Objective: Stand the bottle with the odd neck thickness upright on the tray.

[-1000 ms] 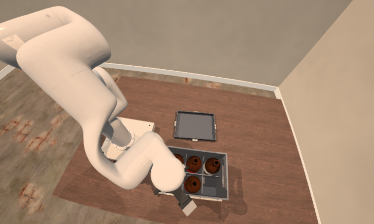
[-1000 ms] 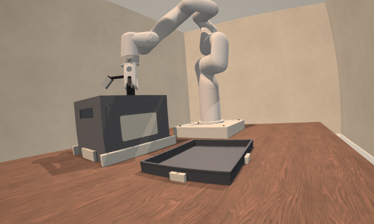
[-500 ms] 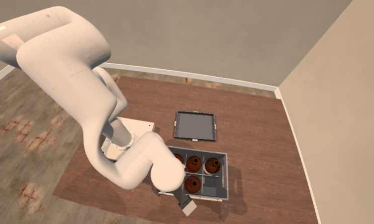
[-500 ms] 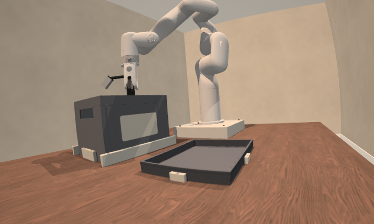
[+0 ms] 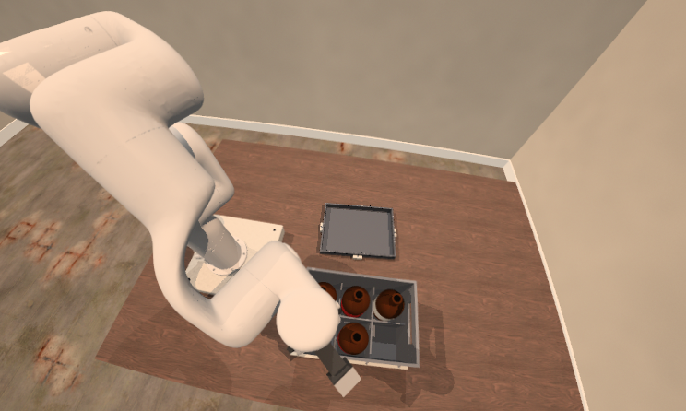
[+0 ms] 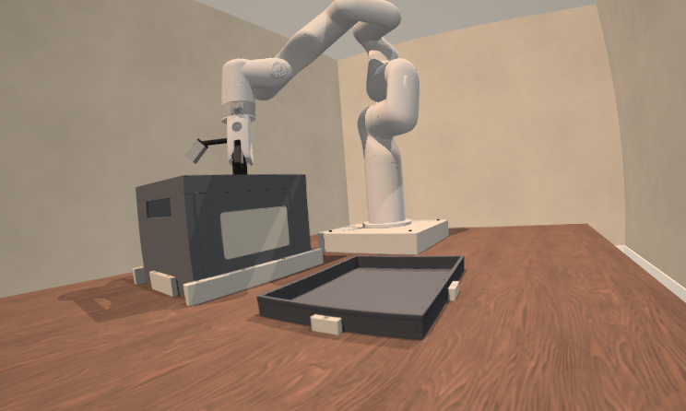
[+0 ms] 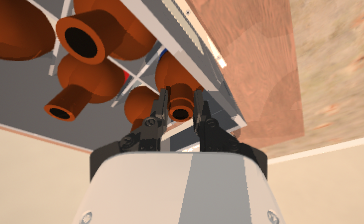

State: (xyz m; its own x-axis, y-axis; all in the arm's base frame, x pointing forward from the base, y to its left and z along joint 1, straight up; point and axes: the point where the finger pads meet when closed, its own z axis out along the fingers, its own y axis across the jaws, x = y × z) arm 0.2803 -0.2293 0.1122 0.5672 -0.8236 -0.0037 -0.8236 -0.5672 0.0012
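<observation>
The dark grey crate is 10 cm ahead of my hand, 7 cm below it and 3 cm to the left of it. Round my hand: dark tray 32 cm to the left, 15 cm below, 14 cm ahead; brown bottle 10 cm ahead, 7 cm to the left, 7 cm below.
</observation>
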